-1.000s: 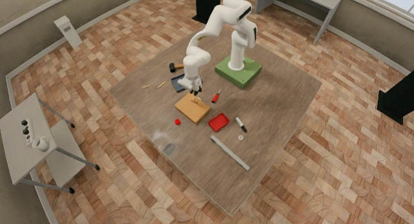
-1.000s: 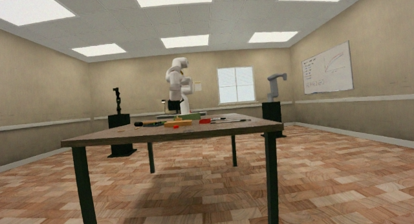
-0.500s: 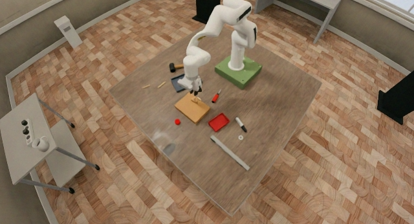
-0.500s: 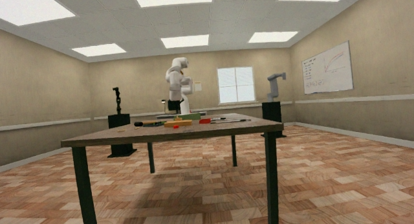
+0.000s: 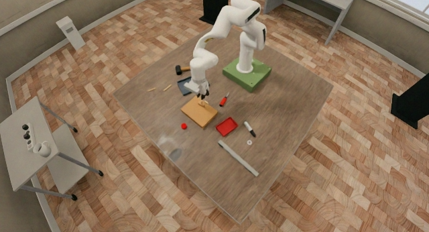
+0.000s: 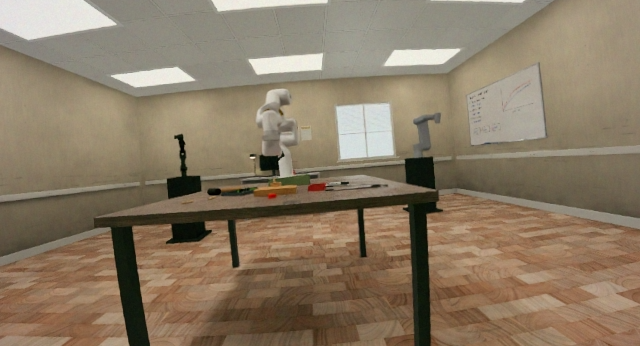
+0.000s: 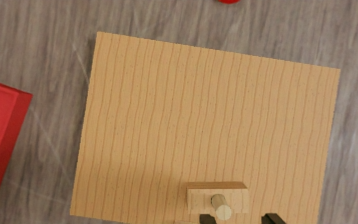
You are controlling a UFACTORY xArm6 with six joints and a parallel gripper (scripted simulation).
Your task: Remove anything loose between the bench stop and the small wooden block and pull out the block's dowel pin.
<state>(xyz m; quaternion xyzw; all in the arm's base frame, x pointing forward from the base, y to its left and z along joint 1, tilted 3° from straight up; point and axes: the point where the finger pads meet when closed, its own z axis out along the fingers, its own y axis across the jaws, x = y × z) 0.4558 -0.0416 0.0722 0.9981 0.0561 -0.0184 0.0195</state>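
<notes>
Now: hand 90 mm above the dowel pin. Also, from my hand: tan bench board (120 mm below, 40 mm ahead, 10 mm to the left); red cap (180 mm ahead, 130 mm below); small wooden block (100 mm below).
</notes>
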